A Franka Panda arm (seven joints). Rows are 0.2 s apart.
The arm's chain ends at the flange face. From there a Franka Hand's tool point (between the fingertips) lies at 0.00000 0.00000 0.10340 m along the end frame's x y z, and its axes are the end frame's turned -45 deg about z.
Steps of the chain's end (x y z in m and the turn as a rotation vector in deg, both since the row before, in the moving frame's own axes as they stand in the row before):
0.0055 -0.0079 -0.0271 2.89 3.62 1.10
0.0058 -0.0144 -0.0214 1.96 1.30 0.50
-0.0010 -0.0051 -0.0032 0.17 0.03 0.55
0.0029 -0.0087 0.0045 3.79 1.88 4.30
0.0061 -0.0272 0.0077 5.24 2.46 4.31
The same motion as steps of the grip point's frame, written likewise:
0.0178 -0.0007 -0.0274 -0.52 4.60 1.10
0.0184 -0.0069 -0.0215 0.47 2.31 0.50
0.0032 -0.0045 -0.0032 0.10 0.14 0.55
0.0155 -0.0063 0.0042 1.35 4.01 4.30
0.0335 -0.0181 0.0072 1.97 5.44 4.31

